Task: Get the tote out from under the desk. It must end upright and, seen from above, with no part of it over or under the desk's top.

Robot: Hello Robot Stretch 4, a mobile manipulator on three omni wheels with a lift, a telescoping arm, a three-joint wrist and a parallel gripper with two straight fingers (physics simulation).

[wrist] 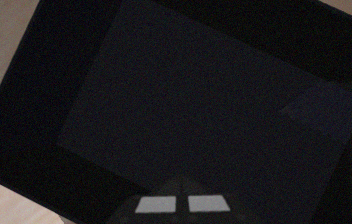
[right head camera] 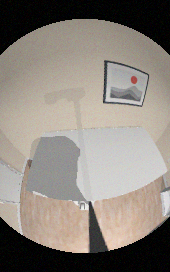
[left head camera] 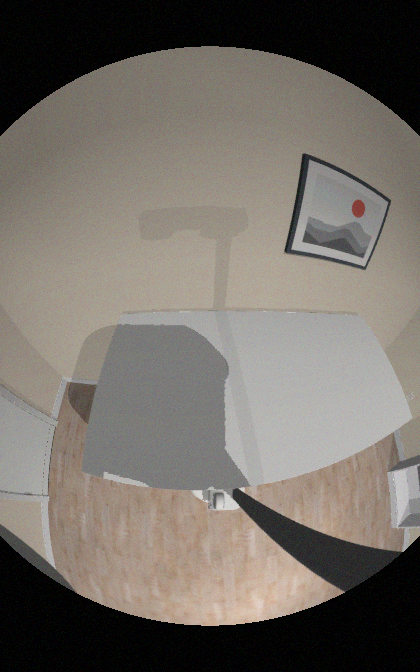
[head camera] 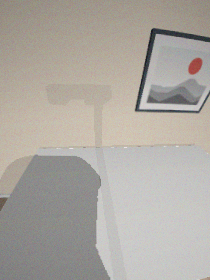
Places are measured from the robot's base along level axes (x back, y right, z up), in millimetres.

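Where they show: gripper, fingertip midpoint: (wrist: 181, 189).
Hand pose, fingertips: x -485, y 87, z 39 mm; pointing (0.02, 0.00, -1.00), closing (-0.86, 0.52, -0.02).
Observation:
After its pixels a point has its place.
The dark tote (wrist: 175, 95) @(x -524, y 14, z -25 mm) fills most of the wrist view, seen from above, open top facing up. Its far left and near left rims show, with wooden floor outside them. The right part is cut off by the frame. My gripper (wrist: 181, 189) @(x -485, y 87, z 39 mm) is at the bottom of the wrist view, its two fingers together, shut with nothing seen between them. The fingertips appear over the tote's inside near the near wall; their exact height is too dark to tell. The white desk (head camera: 160, 210) @(x -282, y 321, z 923 mm) (left head camera: 320, 390) (right head camera: 120, 160) @(x -341, y 377, z 922 mm) shows from above. The tote does not show in the head views.
The desk stands against the wall with a framed picture (head camera: 175, 75) @(x -828, y 455, z 1492 mm) (left head camera: 340, 215) (right head camera: 125, 85) @(x -829, y 476, z 1462 mm). A pale open-topped box (left head camera: 402, 500) is at the far right. A white panel (left head camera: 25, 450) is on the left. A dark robot part (left head camera: 310, 545) crosses the wooden floor (left head camera: 150, 555).

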